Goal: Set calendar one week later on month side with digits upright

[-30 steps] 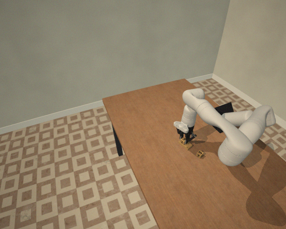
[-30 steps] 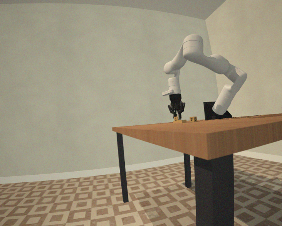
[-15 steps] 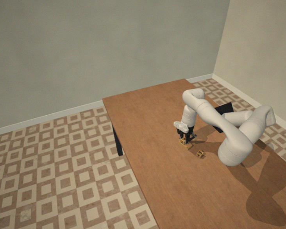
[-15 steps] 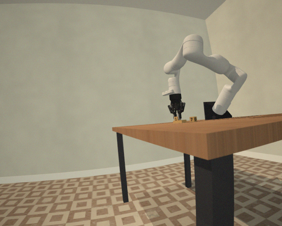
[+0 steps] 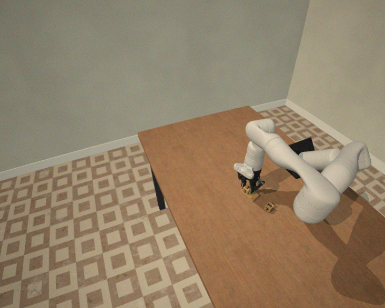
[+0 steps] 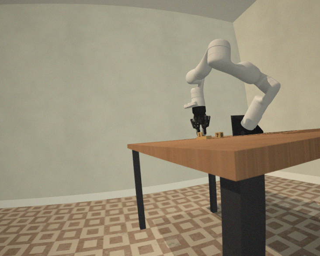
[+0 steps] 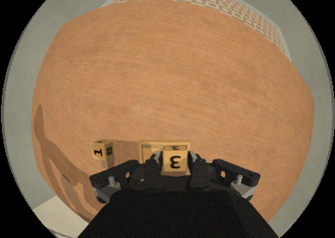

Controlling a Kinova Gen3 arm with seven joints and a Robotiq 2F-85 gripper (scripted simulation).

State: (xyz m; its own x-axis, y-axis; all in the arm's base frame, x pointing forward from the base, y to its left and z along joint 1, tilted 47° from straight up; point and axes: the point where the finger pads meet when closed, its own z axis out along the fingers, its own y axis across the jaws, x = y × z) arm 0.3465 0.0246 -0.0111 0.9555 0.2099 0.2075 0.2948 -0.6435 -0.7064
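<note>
Right now my hand is 3 cm above the tray, 2 cm to the right of it and 1 cm past it.
</note>
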